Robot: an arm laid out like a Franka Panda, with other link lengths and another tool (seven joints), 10 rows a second.
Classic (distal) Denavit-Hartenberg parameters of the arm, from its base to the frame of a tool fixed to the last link. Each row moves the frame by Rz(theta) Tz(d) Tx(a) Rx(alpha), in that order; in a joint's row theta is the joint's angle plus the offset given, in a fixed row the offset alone. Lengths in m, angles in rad.
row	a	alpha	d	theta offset
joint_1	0	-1.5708	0.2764	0
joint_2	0	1.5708	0	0
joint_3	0.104	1.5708	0.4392	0
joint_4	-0.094	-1.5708	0	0
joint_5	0	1.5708	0.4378	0
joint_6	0.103	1.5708	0	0
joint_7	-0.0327	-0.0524	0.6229	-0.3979
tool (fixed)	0	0	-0.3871	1.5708
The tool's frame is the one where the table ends.
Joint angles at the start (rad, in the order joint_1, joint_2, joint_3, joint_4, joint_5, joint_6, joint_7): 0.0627 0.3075 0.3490 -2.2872 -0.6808 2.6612 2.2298
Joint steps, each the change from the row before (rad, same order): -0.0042 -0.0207 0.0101 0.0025 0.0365 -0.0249 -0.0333; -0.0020 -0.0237 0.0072 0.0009 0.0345 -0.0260 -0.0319; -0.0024 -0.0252 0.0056 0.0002 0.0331 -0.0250 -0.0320; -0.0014 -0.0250 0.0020 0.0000 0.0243 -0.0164 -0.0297; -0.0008 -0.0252 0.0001 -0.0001 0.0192 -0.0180 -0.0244; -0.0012 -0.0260 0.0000 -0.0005 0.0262 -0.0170 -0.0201; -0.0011 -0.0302 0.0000 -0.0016 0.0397 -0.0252 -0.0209; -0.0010 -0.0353 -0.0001 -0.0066 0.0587 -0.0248 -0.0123; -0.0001 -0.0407 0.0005 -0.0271 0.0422 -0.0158 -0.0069
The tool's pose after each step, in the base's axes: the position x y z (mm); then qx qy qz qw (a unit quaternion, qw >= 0). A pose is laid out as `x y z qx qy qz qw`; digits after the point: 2 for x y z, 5 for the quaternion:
605.05 298.27 128.79 -0.34863 0.92939 -0.10423 0.06186
603.60 297.10 141.14 -0.34946 0.92903 -0.10660 0.05853
602.03 294.96 154.01 -0.35027 0.92862 -0.10892 0.05572
601.63 292.81 167.41 -0.35289 0.92727 -0.11132 0.05694
601.13 289.48 180.51 -0.35432 0.92619 -0.11518 0.05799
600.43 286.41 194.08 -0.35119 0.92716 -0.11635 0.05917
597.68 282.45 208.61 -0.34332 0.93037 -0.11532 0.05693
592.31 279.08 223.80 -0.32549 0.93785 -0.10773 0.05369
578.85 273.98 232.45 -0.31346 0.94261 -0.10415 0.04881

